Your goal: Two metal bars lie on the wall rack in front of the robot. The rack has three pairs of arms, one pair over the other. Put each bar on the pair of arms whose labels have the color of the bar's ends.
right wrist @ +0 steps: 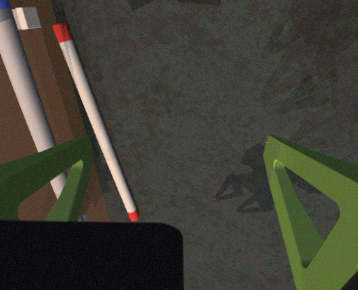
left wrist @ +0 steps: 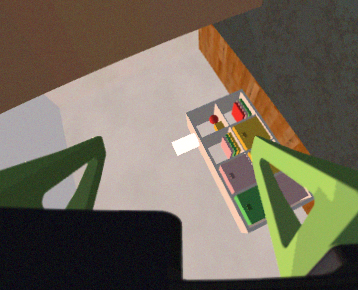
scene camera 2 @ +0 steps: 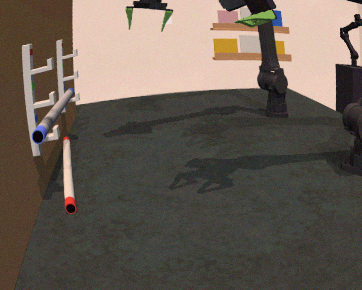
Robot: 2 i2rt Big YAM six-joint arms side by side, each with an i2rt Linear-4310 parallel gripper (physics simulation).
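Pixels of known places: left gripper, fingertip midpoint: (left wrist: 178,144); right gripper, fingertip midpoint: (right wrist: 178,144) (scene camera 2: 145,30); left arm's base, link origin: (scene camera 2: 361,169); right arm's base, link origin: (scene camera 2: 277,113).
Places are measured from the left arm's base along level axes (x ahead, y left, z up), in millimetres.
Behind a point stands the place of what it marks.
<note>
A grey bar with blue ends (scene camera 2: 54,112) {x 561, y -535, z 173 mm} (right wrist: 27,92) {x 453, y -722, z 172 mm} appears to lie across the lowest, blue-labelled pair of arms on the white rack (scene camera 2: 28,70) (right wrist: 28,18). A whitish bar with red ends (scene camera 2: 68,170) {x 549, y -521, z 24 mm} (right wrist: 96,112) {x 496, y -639, z 18 mm} lies on the dark table top beside the foot of the wall, off the rack. In the scene view the labels run red, green, blue downward. My right gripper (scene camera 2: 146,30) {x 226, y -618, z 342 mm} (right wrist: 178,144) {x 226, y -618, z 342 mm} is open and empty, pointing down high above the table, right of the rack. My left gripper (scene camera 2: 240,21) (left wrist: 178,144) {x 374, y -153, z 396 mm} is open and empty, high at the upper right, away from both bars.
A brown wall (scene camera 2: 12,200) {x 755, y -288, z 98 mm} (left wrist: 100,45) {x 821, y -171, z 450 mm} carries the rack. A compartment shelf with coloured boxes (left wrist: 244,229) stands beyond my left fingers. Wall shelves (scene camera 2: 250,57) hang in the background. A dark block with a small arm (scene camera 2: 348,87) stands at the right edge of the scene view.
</note>
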